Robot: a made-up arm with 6 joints. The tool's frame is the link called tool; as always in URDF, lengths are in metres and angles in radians.
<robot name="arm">
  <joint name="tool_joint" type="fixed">
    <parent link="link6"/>
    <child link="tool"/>
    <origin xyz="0 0 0" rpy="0 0 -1.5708"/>
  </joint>
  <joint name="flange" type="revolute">
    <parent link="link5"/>
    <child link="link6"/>
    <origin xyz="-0.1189 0.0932 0" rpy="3.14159 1.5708 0"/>
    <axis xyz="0 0 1"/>
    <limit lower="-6.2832" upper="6.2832" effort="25" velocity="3.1"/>
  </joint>
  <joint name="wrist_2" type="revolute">
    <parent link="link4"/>
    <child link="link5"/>
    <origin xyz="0 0 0" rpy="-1.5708 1.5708 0"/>
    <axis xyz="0 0 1"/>
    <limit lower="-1.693" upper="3.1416" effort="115" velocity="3"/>
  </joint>
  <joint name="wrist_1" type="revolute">
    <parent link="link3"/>
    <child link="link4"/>
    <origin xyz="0.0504 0.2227 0" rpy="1.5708 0 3.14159"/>
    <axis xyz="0 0 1"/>
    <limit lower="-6.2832" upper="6.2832" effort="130" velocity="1.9"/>
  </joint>
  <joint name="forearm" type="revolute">
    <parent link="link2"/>
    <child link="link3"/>
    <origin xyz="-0.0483 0.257 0" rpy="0 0 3.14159"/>
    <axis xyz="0 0 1"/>
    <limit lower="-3.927" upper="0.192" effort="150" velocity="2.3"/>
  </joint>
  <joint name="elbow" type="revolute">
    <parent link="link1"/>
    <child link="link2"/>
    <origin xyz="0 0 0" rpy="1.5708 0 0"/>
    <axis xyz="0 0 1"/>
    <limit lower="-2.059" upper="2.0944" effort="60" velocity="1.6"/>
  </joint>
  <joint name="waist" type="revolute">
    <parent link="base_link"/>
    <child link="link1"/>
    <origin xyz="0 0 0.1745" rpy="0 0 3.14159"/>
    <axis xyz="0 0 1"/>
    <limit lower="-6.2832" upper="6.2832" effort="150" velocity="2.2"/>
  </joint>
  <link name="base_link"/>
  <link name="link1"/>
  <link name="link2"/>
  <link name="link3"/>
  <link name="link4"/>
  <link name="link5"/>
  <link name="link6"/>
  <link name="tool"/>
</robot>
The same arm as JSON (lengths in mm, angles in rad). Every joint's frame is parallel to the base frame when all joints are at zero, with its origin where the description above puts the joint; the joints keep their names.
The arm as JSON. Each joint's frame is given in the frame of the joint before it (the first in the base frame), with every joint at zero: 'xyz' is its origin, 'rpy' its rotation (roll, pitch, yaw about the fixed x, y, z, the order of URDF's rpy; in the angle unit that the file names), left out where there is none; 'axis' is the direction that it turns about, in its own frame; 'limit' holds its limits. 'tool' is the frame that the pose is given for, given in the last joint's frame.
{"units": {"length": "mm", "angle": "rad"}, "joints": [{"name": "waist", "type": "revolute", "origin": {"xyz": [0.0, 0.0, 174.5]}, "axis": [0.0, 0.0, 1.0], "limit": {"lower": -6.2832, "upper": 6.2832}}, {"name": "elbow", "type": "revolute", "origin": {"xyz": [0.0, 0.0, 0.0]}, "axis": [0.0, 1.0, 0.0], "limit": {"lower": -2.059, "upper": 2.0944}}, {"name": "forearm", "type": "revolute", "origin": {"xyz": [48.3, 0.0, 257.0]}, "axis": [0.0, 1.0, 0.0], "limit": {"lower": -3.927, "upper": 0.192}}, {"name": "wrist_1", "type": "revolute", "origin": {"xyz": [50.4, 0.0, -222.7]}, "axis": [0.0, 0.0, -1.0], "limit": {"lower": -6.2832, "upper": 6.2832}}, {"name": "wrist_2", "type": "revolute", "origin": {"xyz": [0.0, 0.0, 0.0]}, "axis": [0.0, 1.0, 0.0], "limit": {"lower": -1.693, "upper": 3.1416}}, {"name": "flange", "type": "revolute", "origin": {"xyz": [93.2, 0.0, -118.9]}, "axis": [0.0, 0.0, -1.0], "limit": {"lower": -6.2832, "upper": 6.2832}}], "tool": {"origin": {"xyz": [0.0, 0.0, 0.0], "rpy": [3.1416, 0.0, 0.0]}}}
